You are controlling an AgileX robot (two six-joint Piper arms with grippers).
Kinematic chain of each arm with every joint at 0, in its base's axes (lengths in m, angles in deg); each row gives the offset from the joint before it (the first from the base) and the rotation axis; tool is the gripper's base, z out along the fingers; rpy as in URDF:
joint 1: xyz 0 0 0.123 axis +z
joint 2: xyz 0 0 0 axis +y
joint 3: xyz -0.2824 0 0.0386 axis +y
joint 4: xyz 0.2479 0 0.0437 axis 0.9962 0 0.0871
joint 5: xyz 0 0 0 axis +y
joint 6: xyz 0.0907 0 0.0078 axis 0.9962 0 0.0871
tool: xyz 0 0 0 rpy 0 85 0
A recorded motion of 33 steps. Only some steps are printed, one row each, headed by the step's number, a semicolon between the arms.
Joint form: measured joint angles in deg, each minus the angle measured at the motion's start. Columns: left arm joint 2, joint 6, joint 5, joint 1, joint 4, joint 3; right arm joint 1, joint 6, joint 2, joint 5, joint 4, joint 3.
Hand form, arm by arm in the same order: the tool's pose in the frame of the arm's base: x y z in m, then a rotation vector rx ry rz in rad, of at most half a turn. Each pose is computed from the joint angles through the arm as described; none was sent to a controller.
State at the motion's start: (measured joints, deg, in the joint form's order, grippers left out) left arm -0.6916 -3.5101 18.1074 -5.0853 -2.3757 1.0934; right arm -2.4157 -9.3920 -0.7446 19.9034 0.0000 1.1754
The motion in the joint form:
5: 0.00 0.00 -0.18 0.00 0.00 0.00; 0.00 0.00 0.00 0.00 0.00 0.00
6: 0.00 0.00 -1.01 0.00 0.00 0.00; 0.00 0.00 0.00 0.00 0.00 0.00
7: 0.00 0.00 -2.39 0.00 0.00 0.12; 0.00 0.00 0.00 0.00 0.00 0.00
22: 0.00 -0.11 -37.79 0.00 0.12 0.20; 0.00 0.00 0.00 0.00 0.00 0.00
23: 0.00 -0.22 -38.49 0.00 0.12 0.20; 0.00 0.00 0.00 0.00 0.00 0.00
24: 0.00 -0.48 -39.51 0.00 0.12 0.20; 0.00 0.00 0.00 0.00 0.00 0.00
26: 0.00 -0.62 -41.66 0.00 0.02 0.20; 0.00 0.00 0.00 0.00 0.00 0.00
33: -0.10 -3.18 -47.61 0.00 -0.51 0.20; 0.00 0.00 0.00 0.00 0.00 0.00
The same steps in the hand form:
5: 0.0536 -0.0059 0.1791 -0.0017 1.8056 -0.1466; 0.0531 -0.0022 0.1756 -0.1120 1.8374 -0.1444
6: 0.0539 -0.0059 0.1803 -0.0021 1.7911 -0.1470; 0.0531 -0.0022 0.1756 -0.1120 1.8374 -0.1444
7: 0.0544 -0.0059 0.1818 -0.0028 1.7691 -0.1476; 0.0531 -0.0022 0.1756 -0.1120 1.8374 -0.1444
22: 0.0486 -0.0031 0.2363 -0.0184 1.1521 -0.1600; 0.0531 -0.0022 0.1756 -0.1120 1.8374 -0.1444
23: 0.0481 -0.0030 0.2373 -0.0198 1.1398 -0.1619; 0.0531 -0.0022 0.1756 -0.1120 1.8374 -0.1444
24: 0.0474 -0.0029 0.2388 -0.0227 1.1220 -0.1661; 0.0531 -0.0022 0.1756 -0.1120 1.8374 -0.1444
26: 0.0459 -0.0026 0.2418 -0.0262 1.0845 -0.1698; 0.0531 -0.0022 0.1756 -0.1120 1.8374 -0.1444
33: 0.0410 -0.0014 0.2500 -0.0580 0.9785 -0.2170; 0.0531 -0.0022 0.1756 -0.1120 1.8374 -0.1444

